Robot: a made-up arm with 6 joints.
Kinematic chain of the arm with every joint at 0, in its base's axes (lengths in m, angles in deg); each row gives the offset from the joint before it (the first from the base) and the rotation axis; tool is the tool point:
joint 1: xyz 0 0 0.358 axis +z
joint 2: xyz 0 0 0 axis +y
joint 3: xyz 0 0 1.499 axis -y
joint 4: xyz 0 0 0 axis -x
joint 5: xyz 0.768 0 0 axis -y
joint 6: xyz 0 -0.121 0 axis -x
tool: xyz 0 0 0
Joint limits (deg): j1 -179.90..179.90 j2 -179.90..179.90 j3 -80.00..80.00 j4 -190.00..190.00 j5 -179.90..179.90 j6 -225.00..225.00
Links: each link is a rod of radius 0.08 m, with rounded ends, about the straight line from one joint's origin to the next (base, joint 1, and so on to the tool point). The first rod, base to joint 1, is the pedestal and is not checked.
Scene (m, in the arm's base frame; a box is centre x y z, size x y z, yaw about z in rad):
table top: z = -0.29
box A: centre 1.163 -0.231 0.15 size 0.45 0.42 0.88 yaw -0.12
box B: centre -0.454 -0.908 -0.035 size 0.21 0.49 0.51 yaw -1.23
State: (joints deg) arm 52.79 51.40 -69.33 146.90 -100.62 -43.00
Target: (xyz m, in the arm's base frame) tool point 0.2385 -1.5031 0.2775
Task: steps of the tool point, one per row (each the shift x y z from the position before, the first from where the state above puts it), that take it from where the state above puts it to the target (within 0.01 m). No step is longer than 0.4 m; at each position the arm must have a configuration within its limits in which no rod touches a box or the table.
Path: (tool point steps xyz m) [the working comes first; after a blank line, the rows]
Joints at the target: -84.14 63.39 -19.68 133.76 -100.62 -43.00
Straight joint move there: touches box A.

1: 0.1948 -0.0607 0.0196
2: 0.1880 -0.1106 0.0387
3: 0.1654 -0.1617 0.0583
4: 0.1252 -0.2076 0.0777
5: 0.0697 -0.2413 0.0962
6: 0.0322 -0.2863 -0.0854
7: -0.0463 -0.2977 -0.0928
8: -0.1269 -0.2869 -0.0999
9: -0.2030 -0.2529 -0.1060
10: -0.2684 -0.1981 -0.1118
11: -0.3170 -0.1264 -0.1163

